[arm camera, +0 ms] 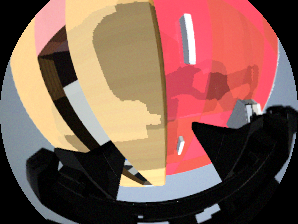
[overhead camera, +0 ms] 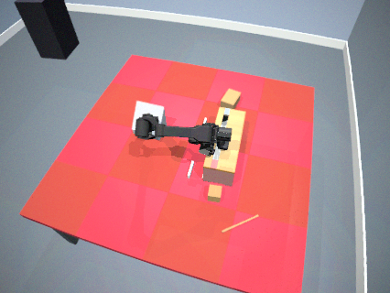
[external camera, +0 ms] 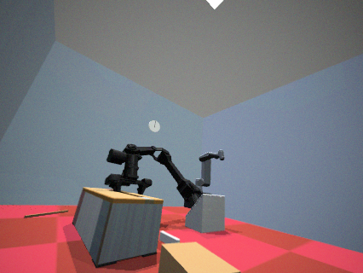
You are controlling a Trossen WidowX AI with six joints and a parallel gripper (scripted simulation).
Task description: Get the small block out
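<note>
Right now the small blue block is 50 mm ahead of my gripper tip and 30 mm to the left of it. The rest, counted from my gripper tip: thin stick (330 mm to the right, 200 mm ahead, 90 mm below); box (40 mm to the left, 30 mm below, 30 mm ahead).
</note>
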